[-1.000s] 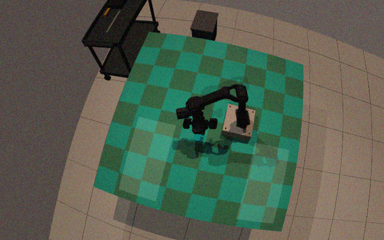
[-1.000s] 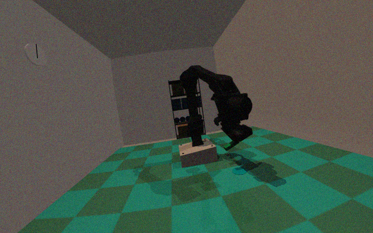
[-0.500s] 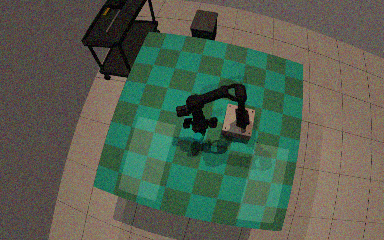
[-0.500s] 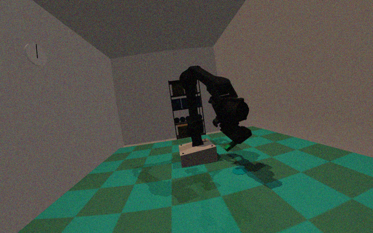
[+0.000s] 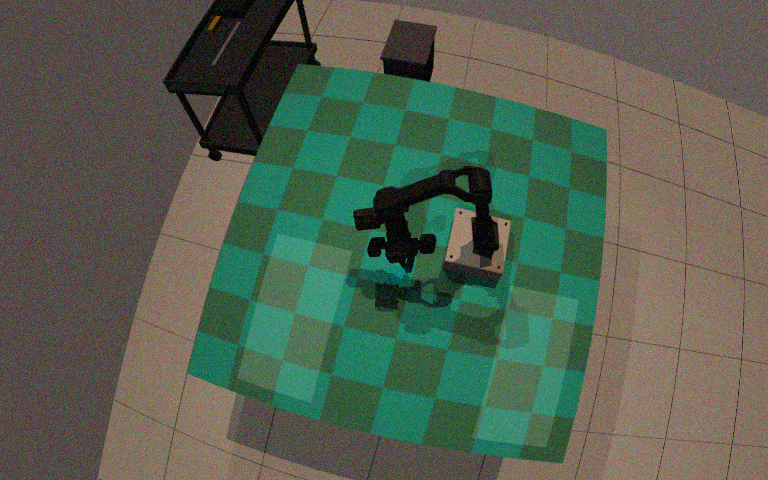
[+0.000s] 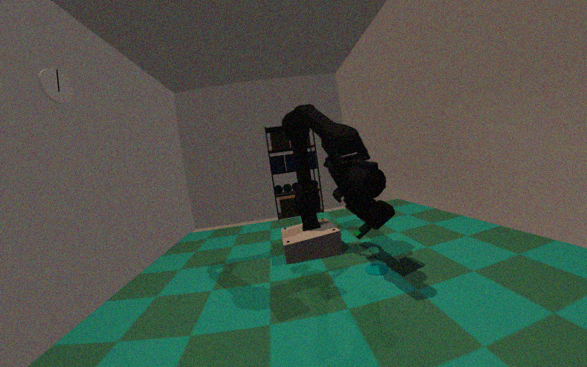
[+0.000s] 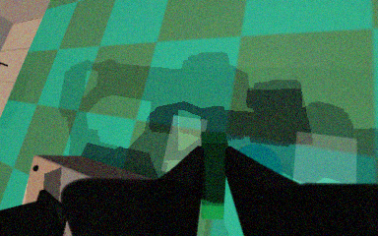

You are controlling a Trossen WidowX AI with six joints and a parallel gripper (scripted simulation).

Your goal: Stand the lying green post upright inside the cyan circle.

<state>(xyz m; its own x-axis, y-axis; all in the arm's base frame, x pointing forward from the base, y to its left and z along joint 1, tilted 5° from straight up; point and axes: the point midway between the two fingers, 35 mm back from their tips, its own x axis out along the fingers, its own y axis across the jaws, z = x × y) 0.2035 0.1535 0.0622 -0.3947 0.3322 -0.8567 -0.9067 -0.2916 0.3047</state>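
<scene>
My gripper tip is now 12 cm above the cyan circle and 4 cm short of it. Round my gripper tip: green post (2 cm to the right, 1 cm below).
</scene>
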